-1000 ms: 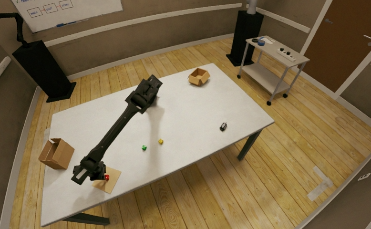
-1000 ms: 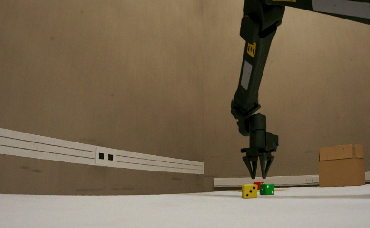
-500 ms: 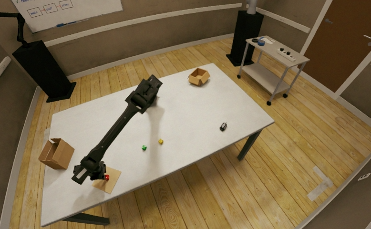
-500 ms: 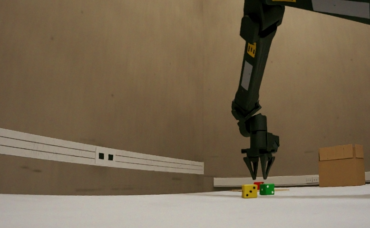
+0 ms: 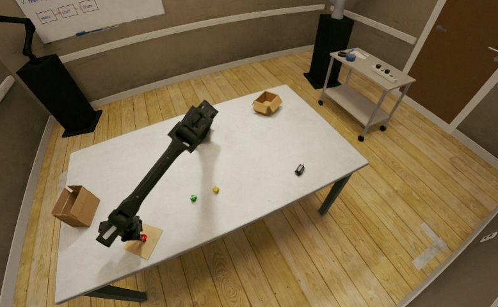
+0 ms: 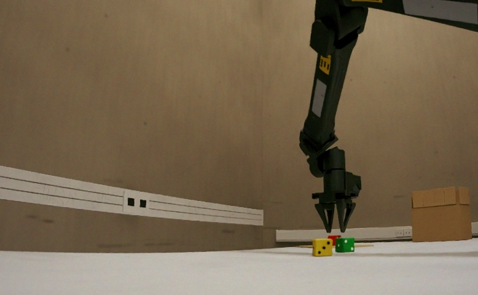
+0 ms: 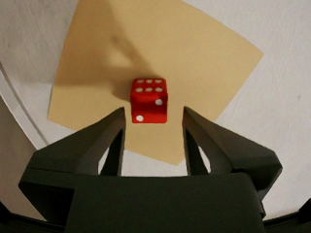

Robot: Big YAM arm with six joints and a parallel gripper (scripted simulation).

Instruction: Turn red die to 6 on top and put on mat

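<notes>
My gripper is now 30 mm above the red die. Round my hand: tan mat 40 mm below, 10 mm ahead; then green die 240 mm to the left, 160 mm behind, 30 mm below; then cardboard box 330 mm to the right, 180 mm behind, 20 mm above.
</notes>
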